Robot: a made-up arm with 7 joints. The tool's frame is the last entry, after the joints. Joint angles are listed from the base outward.
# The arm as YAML. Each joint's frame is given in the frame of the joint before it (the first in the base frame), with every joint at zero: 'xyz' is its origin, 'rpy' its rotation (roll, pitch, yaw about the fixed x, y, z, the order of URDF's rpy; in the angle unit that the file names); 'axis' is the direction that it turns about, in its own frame. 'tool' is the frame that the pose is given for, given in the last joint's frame.
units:
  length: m
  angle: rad
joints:
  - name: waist
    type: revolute
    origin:
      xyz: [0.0, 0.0, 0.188]
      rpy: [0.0, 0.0, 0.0]
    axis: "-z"
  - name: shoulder
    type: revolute
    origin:
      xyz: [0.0, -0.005, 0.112]
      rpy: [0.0, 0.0, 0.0]
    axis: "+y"
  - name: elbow
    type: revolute
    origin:
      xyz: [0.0, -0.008, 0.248]
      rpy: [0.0, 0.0, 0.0]
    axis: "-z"
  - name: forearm
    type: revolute
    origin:
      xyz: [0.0, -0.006, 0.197]
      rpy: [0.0, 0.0, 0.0]
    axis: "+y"
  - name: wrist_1
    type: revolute
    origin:
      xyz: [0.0, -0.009, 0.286]
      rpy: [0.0, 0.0, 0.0]
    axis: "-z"
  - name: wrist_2
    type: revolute
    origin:
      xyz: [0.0, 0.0, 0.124]
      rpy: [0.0, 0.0, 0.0]
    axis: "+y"
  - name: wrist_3
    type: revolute
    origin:
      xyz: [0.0, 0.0, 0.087]
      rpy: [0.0, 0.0, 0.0]
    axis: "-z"
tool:
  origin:
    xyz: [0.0, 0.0, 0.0]
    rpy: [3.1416, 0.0, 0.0]
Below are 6 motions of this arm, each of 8 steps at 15 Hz.
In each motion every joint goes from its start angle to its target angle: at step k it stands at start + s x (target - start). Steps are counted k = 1, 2, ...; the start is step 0. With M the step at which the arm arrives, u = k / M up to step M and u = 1 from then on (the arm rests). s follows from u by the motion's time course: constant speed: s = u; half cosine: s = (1 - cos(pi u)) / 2; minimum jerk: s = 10 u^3 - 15 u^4 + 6 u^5.
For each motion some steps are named. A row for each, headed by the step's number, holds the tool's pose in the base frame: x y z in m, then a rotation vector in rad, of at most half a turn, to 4 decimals.
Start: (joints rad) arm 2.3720 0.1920 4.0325 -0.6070 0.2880 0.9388 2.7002
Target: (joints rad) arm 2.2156 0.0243 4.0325 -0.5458 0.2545 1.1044 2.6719
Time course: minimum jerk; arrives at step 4
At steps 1, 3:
1: -0.3199 -0.1086 1.1231 0.2465 -2.9178 -0.5964
3: -0.2045 -0.0584 1.1612 0.4162 -2.6266 -0.4525

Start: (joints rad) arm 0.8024 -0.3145 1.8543 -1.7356 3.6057 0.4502 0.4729
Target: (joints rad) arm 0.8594 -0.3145 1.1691 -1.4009 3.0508 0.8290 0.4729
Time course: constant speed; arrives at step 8
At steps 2, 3, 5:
2: 0.2954 0.3624 0.6618 1.0956 -0.5528 -1.4808
3: 0.2694 0.3963 0.6636 1.0822 -0.4494 -1.4741
5: 0.2074 0.4571 0.6673 1.0261 -0.2360 -1.4472

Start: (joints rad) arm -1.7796 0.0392 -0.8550 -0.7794 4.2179 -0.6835 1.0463
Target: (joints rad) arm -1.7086 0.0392 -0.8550 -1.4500 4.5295 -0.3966 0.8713
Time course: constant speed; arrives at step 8
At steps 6, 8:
6: 0.4309 -0.1768 0.9033 0.6407 -1.8818 -0.5050
8: 0.4434 -0.2034 0.8208 0.5453 -1.7337 -0.6892

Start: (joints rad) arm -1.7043 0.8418 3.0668 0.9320 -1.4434 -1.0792 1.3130
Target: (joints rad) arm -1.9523 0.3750 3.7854 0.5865 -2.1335 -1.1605 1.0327
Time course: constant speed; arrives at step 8
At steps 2, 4, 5, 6, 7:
2: -0.1600 0.2193 1.0712 -1.7665 1.1471 -0.9838
4: -0.2108 0.1533 1.0834 -1.7204 0.9469 -1.0562
5: -0.2288 0.1219 1.0880 -1.7003 0.8615 -1.0936
6: -0.2419 0.0917 1.0922 -1.6837 0.7853 -1.1305
7: -0.2500 0.0627 1.0965 -1.6716 0.7174 -1.1656

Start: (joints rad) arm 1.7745 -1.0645 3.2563 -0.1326 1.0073 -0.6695 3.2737
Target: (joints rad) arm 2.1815 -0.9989 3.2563 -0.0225 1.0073 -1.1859 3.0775
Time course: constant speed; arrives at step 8
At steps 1, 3, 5, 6, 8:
1: 0.1346 0.7438 0.8210 -0.5294 2.5013 -0.9955
3: 0.2013 0.7199 0.8214 -0.5258 2.4461 -0.9907
5: 0.2651 0.6893 0.8210 -0.5234 2.3865 -0.9980
6: 0.2957 0.6715 0.8205 -0.5227 2.3554 -1.0060
8: 0.3542 0.6313 0.8190 -0.5227 2.2909 -1.0303

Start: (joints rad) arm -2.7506 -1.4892 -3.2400 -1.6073 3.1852 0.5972 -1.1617
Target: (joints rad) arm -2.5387 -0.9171 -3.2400 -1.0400 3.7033 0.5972 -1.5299
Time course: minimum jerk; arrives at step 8
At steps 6, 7, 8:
6: 0.2119 -0.1658 1.0213 -0.5515 2.6404 -0.8358
7: 0.2004 -0.1605 1.0397 -0.5192 2.6700 -0.8565
8: 0.1983 -0.1594 1.0430 -0.5132 2.6754 -0.8602

